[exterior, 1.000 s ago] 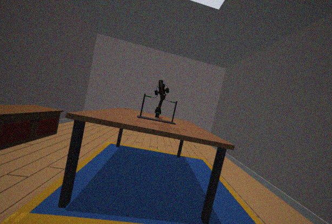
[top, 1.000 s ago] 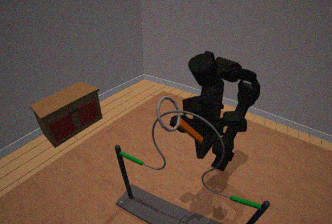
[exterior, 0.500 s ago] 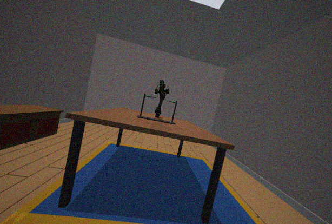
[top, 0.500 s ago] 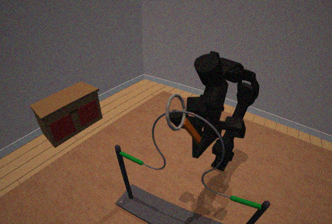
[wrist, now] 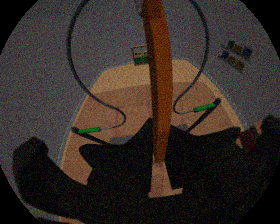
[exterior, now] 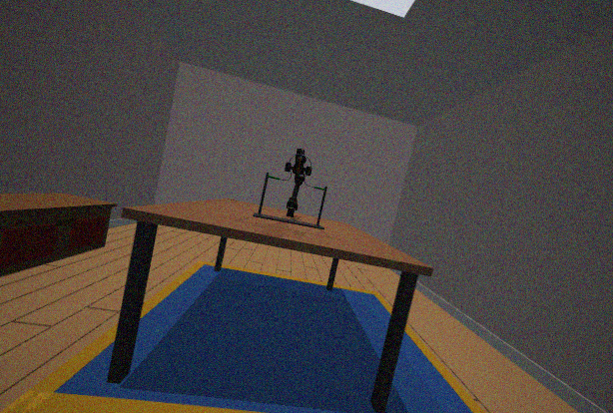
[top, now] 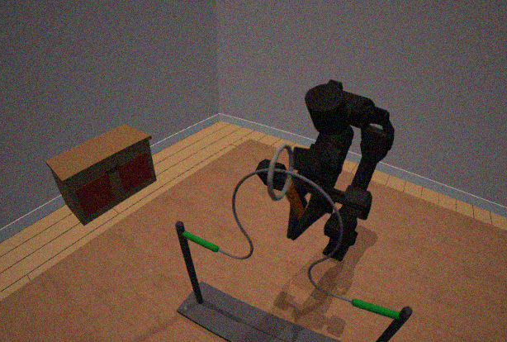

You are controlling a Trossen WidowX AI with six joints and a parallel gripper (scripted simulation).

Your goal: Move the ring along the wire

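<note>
Right now my gripper tip is 10 mm short of the ring with orange handle and 90 mm below it.
</note>
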